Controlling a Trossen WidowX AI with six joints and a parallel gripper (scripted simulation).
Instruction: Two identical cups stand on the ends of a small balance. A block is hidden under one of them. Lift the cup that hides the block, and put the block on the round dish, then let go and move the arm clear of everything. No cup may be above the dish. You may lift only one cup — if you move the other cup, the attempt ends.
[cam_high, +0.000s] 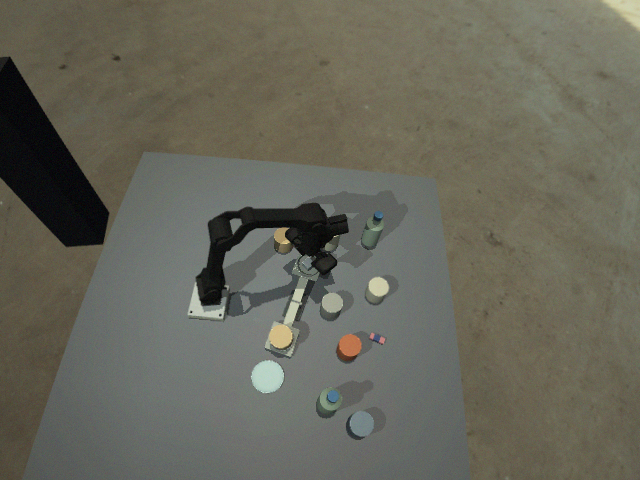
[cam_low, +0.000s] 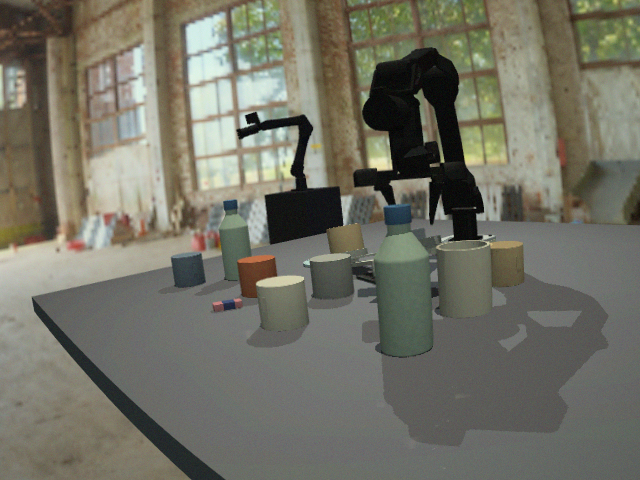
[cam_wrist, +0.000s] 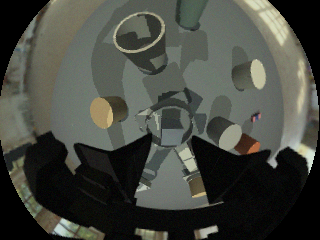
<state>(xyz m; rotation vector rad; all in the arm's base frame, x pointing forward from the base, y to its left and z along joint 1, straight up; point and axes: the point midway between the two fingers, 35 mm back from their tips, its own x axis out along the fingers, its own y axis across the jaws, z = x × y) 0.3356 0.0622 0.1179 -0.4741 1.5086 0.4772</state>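
Now: gripper tip 20 mm above the grey block. The rest, counted from my gripper tip: balance beam: 50 mm behind, 110 mm to the right, 70 mm below; then cream cup: 90 mm ahead, 130 mm to the left, 70 mm below; then grey cylinder: 60 mm ahead, 150 mm to the right, 70 mm below.
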